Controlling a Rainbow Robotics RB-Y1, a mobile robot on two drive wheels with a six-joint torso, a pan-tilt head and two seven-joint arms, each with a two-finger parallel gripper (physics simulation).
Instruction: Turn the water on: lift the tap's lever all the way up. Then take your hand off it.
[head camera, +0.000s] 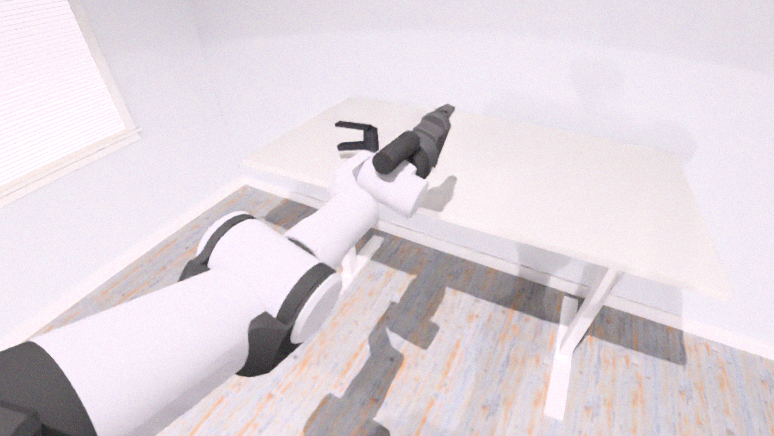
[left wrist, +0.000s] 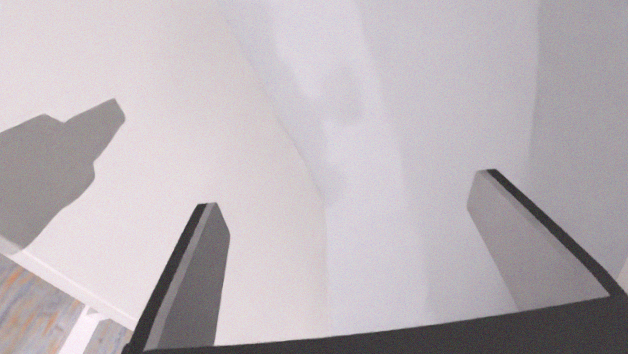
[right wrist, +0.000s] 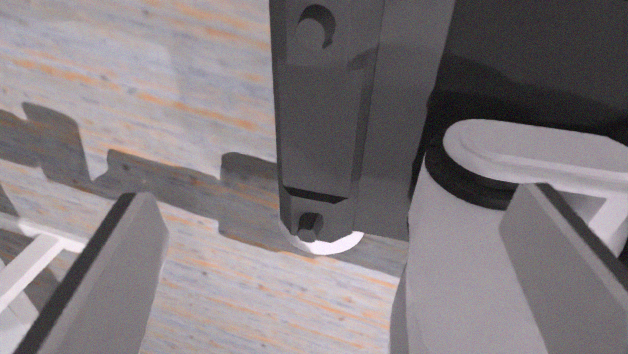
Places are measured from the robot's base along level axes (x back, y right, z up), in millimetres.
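Where they show: left gripper, between the fingertips: (head camera: 442, 129) (left wrist: 347, 204); right gripper, between the fingertips: (right wrist: 334, 210).
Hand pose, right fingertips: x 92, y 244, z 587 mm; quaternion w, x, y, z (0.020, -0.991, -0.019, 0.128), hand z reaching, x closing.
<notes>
Each offset is from my right fingertips to the top centre of the thing. "*": to the spot under its first point. Level surfaces: height alone.
The black tap @(* dx -837, dy -667, dz +482 mm) (head camera: 371, 138) stands on the white table @(dz +364 mm) (head camera: 568, 189) (left wrist: 190, 125) in the head view, its lower part hidden behind my left wrist. Its thin lever @(dx -861, dy -739, dz +512 mm) (head camera: 350, 125) lies across the top and points to picture left, above the spout @(dx -862, dy -748, dz +455 mm) (head camera: 350, 146); its exact tilt is hard to tell. My left gripper (head camera: 449, 108) (left wrist: 347, 204) is open and empty, over the table to the picture right of the tap and apart from it. The tap does not show in either wrist view. My right gripper (right wrist: 334, 210) is open and empty, beside the robot's own body.
The robot's dark base (right wrist: 320, 125) and a white body part @(* dx +102, dy -193, dz -159 mm) (right wrist: 465, 260) show near the right fingers. White table legs (head camera: 560, 373) stand on the wood floor @(dz -586 mm) (head camera: 476, 368) (right wrist: 240, 300). A window with blinds (head camera: 54, 81) is at the upper left; pale walls stand behind the table.
</notes>
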